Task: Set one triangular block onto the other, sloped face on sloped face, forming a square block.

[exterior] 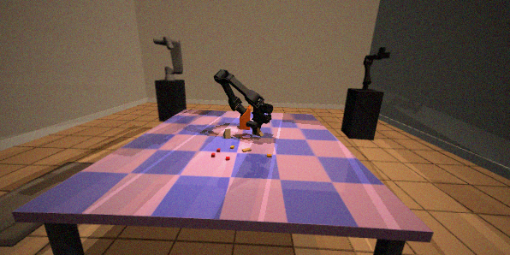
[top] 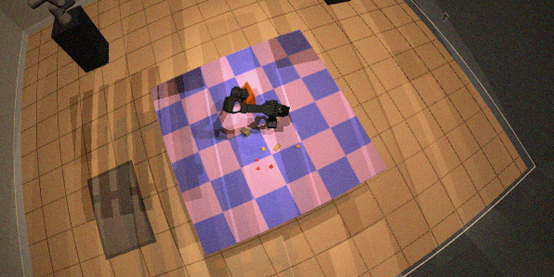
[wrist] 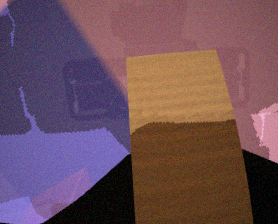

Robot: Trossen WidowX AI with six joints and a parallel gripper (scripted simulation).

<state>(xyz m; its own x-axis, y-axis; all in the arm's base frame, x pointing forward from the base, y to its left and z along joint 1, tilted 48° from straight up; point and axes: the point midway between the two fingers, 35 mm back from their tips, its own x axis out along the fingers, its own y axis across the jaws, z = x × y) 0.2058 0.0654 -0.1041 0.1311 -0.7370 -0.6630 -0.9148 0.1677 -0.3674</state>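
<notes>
The tan block lies 10 mm to the right of my gripper tip and 10 mm above it. From my gripper tip the other things lie so: tan piece: 180 mm ahead, 40 mm to the right, 30 mm below.
</notes>
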